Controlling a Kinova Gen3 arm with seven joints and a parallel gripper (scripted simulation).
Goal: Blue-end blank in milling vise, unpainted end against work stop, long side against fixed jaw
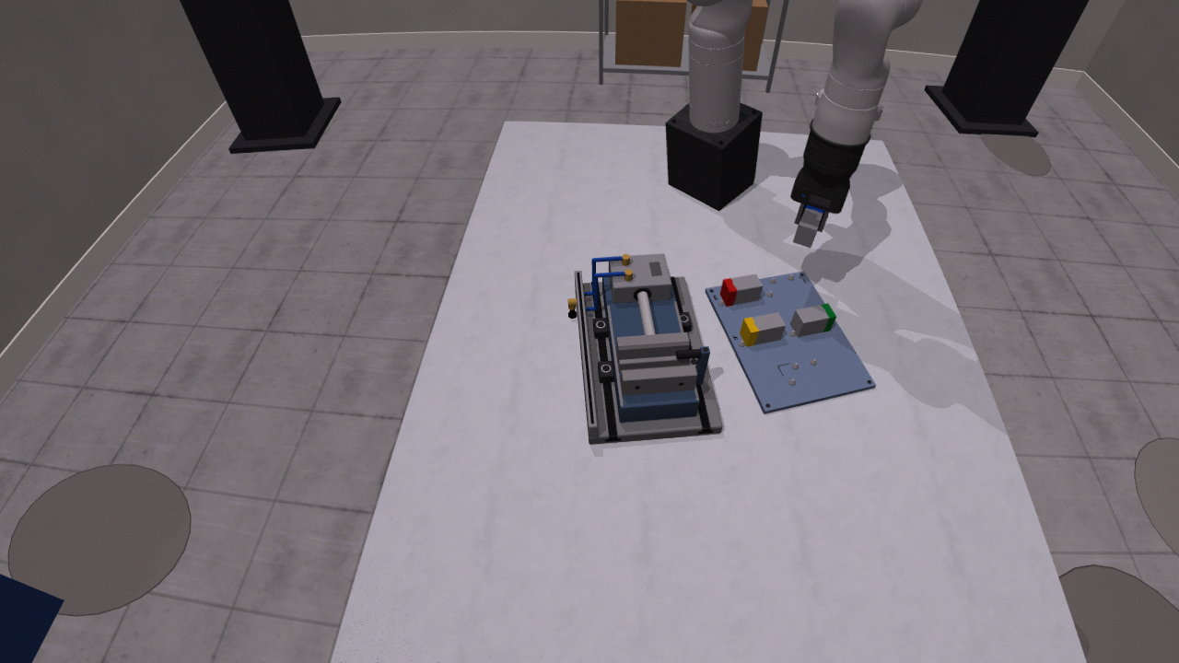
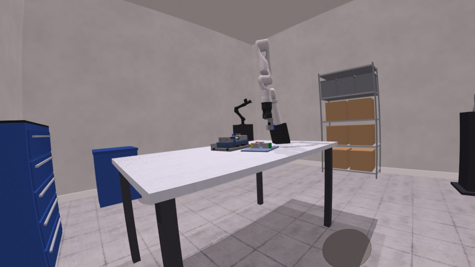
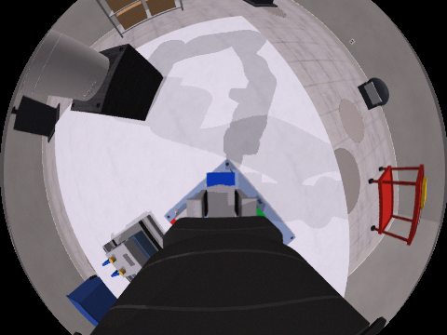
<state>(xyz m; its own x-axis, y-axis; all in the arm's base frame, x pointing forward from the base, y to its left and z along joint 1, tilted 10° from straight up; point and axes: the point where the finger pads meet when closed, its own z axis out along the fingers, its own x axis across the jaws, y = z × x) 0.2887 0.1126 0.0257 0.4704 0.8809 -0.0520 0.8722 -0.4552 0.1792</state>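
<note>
My gripper is now 20 mm above the blue-ended blank. The rest, counted from my hand: yellow-ended blank: 110 mm ahead, 70 mm to the right, 140 mm below; red-ended blank: 20 mm ahead, 90 mm to the right, 140 mm below; green-ended blank: 90 mm ahead, 20 mm to the left, 140 mm below.
</note>
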